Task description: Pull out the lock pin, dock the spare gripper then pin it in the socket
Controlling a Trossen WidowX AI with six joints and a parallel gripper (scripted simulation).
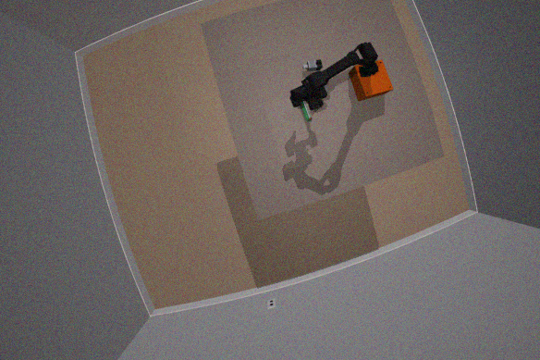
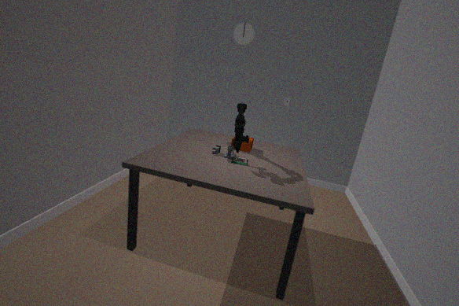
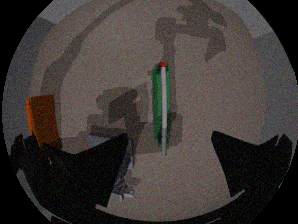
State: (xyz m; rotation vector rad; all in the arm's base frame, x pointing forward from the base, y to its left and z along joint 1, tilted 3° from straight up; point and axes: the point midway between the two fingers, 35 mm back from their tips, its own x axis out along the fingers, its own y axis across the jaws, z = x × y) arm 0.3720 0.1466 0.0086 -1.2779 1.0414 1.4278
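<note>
Right now my gripper tip is 240 mm to the left of the spare gripper, 80 mm past it and 70 mm above it. From my gripper tip the other things lie so: green strip: 80 mm below, 20 mm to the left, 10 mm behind; then grey mount: 100 mm to the right, 90 mm behind, 50 mm below.
</note>
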